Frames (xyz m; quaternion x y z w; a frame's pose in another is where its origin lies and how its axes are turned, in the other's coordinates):
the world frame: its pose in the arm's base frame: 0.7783 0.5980 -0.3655 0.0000 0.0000 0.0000 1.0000
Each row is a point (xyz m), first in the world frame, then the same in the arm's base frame.
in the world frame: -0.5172 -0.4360 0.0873
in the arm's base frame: 0.2611 0.1620 -0.2782
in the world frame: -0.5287 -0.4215 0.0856
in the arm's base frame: 0.2496 0.1765 -0.2799
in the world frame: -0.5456 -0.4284 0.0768
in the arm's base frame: 0.2327 0.1696 -0.2887
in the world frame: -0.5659 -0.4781 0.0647
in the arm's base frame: 0.2124 0.1199 -0.3008
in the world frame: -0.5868 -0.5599 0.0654
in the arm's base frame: 0.1915 0.0381 -0.3001
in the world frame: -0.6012 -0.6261 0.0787
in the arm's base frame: 0.1771 -0.0281 -0.2868
